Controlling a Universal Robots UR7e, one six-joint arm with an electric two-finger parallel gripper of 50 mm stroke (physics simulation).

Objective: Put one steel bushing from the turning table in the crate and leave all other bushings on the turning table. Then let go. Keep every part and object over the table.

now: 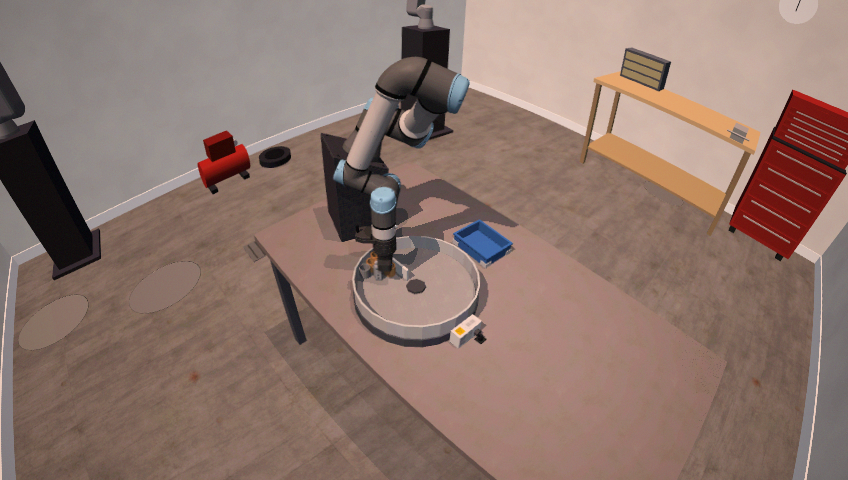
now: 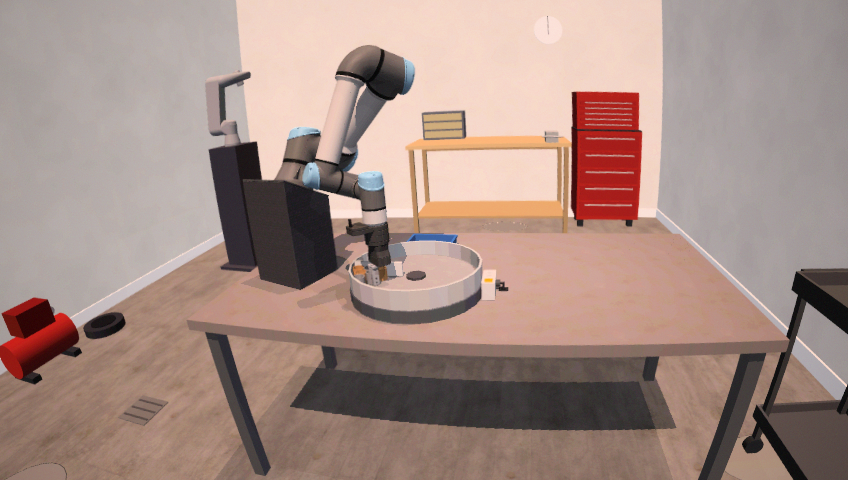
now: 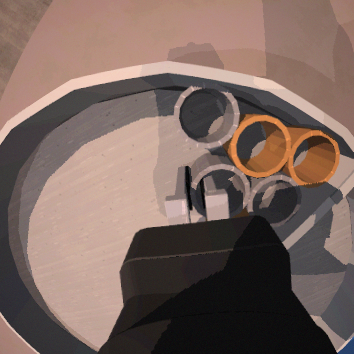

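Pixels of known places: gripper, fingertip midpoint: [image 1: 378, 277] [image 2: 375, 284] [image 3: 193, 177]; arm's base, link origin: [image 2: 292, 188].
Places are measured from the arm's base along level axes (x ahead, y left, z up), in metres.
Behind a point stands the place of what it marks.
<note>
The turning table [image 1: 416, 330] {z -0.243, x 0.644, y -0.224 m} [image 2: 416, 300] {z -0.255, x 0.540, y -0.295 m} [image 3: 165, 68] {z -0.225, x 0.324, y -0.234 m} is a round, pale-walled tray. My gripper [image 3: 193, 177] {z -0.273, x 0.367, y -0.171 m} is low inside it, shut on the wall of a steel bushing [image 3: 246, 192] {z -0.235, x 0.342, y -0.149 m}, one finger inside the bore and one outside. This bushing stands upright among the others. A second steel bushing [image 3: 227, 120] {z -0.254, x 0.319, y -0.187 m} stands near the rim, and a third steel bushing [image 3: 275, 178] {z -0.236, x 0.323, y -0.142 m} stands beside the held one. Two orange bushings [image 3: 275, 162] {z -0.240, x 0.316, y -0.148 m} [image 3: 322, 172] {z -0.242, x 0.295, y -0.116 m} stand close by. Something orange shows partly beneath the gripper body. The blue crate [image 1: 483, 240] {z -0.322, x 0.404, y 0.308 m} [image 2: 432, 237] {z -0.289, x 0.417, y 0.340 m} is outside the turning table and looks empty.
A pale angled guide [image 1: 406, 271] {z -0.231, x 0.433, y -0.101 m} [image 2: 397, 268] {z -0.245, x 0.420, y -0.103 m} stands inside the turning table beside the bushings. A dark hub [image 1: 415, 286] {z -0.266, x 0.480, y -0.099 m} [image 2: 415, 275] {z -0.266, x 0.479, y -0.103 m} is at its centre. A white box with a yellow patch [image 1: 465, 330] {z -0.269, x 0.722, y -0.091 m} [image 2: 488, 284] {z -0.274, x 0.715, y -0.126 m} is at its outer side. The dark robot pedestal [image 2: 290, 234] {z -0.124, x 0.064, y -0.150 m} stands behind.
</note>
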